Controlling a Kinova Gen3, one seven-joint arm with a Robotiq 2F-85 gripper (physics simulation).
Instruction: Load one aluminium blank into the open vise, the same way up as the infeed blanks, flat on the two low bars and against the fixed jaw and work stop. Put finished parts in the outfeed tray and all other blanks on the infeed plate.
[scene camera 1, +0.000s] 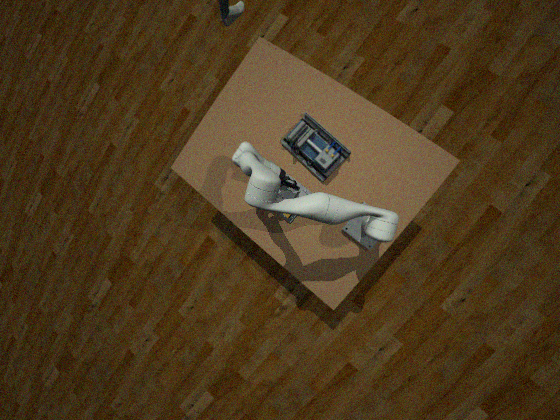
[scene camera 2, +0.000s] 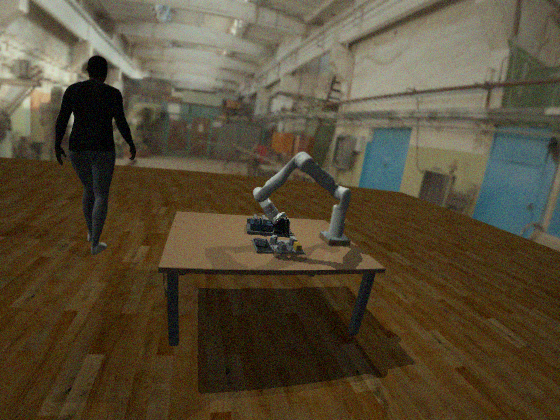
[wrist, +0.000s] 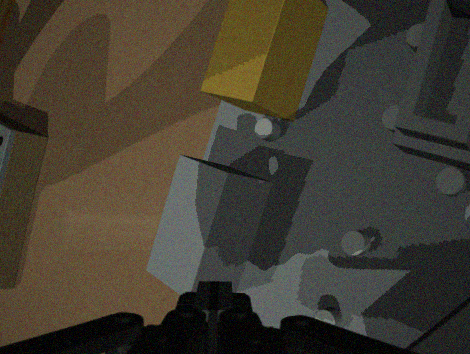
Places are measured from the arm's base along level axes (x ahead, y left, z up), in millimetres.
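Pixels of known places: gripper, fingertip midpoint: (scene camera 1: 298, 189) (scene camera 2: 287, 236) (wrist: 215, 303); arm's base at its link origin: (scene camera 2: 334, 234).
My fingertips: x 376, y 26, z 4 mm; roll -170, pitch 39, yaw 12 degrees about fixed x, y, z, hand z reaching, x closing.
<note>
Ahead of a thing's pixels: the offset from my fingertips to its top centre. "spot": to the spot under its first point.
In the wrist view a grey aluminium blank {dx -27, dy +28, dz -1 mm} (wrist: 255, 207) stands on a grey plate {spot: dx -31, dy +21, dz -1 mm} (wrist: 174, 239) studded with round pins, just ahead of my fingertips. A yellow block {dx -12, dy +118, dz -1 mm} (wrist: 265, 60) stands on the same plate beyond it. My gripper (wrist: 215, 303) (scene camera 1: 289, 183) (scene camera 2: 281, 225) is shut and empty, low over this plate, with the blank in front of the fingers and not between them. In the overhead view the arm hides most of the plate; only the yellow block (scene camera 1: 287, 215) (scene camera 2: 298, 247) peeks out. A second dark fixture {dx +38, dy -219, dz +54 mm} (scene camera 1: 316, 147) (scene camera 2: 259, 225) with rails and blue and grey parts lies farther along the table.
The arm's base (scene camera 1: 362, 233) (scene camera 2: 334, 238) is bolted near the table's edge (scene camera 2: 270, 270). A person (scene camera 2: 95, 137) walks on the floor left of the table; a foot (scene camera 1: 230, 10) shows in the overhead view.
</note>
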